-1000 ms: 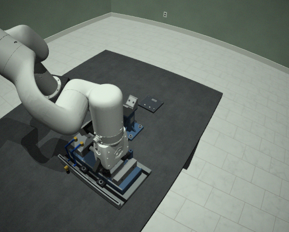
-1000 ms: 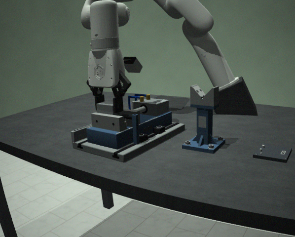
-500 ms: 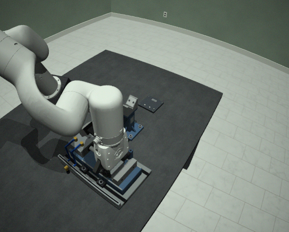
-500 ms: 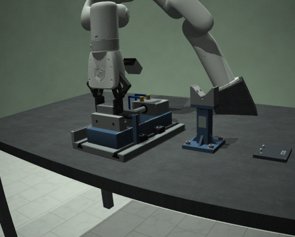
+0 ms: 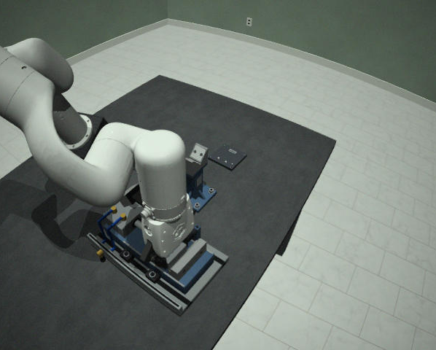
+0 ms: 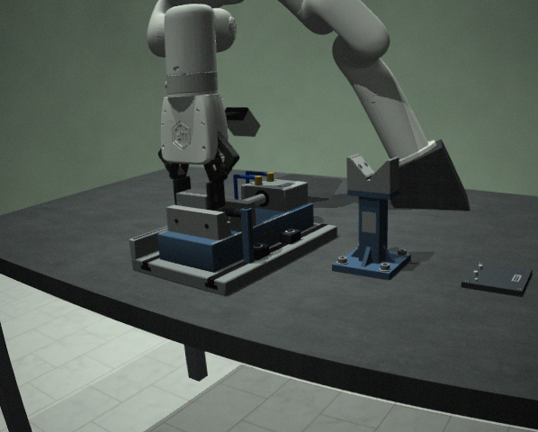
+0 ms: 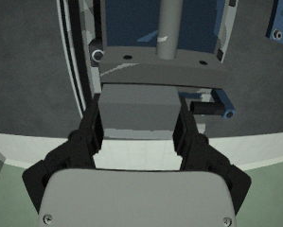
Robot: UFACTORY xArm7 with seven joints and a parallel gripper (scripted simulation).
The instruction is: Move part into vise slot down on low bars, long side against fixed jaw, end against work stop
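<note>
The part is 2 cm below my hand. Also, from my hand: work stop (2 cm ahead, 6 cm to the left, 2 cm below); moving jaw (3 cm behind, 3 cm to the left, 3 cm below); fixed jaw (3 cm ahead, 1 cm to the left, 3 cm below).
</note>
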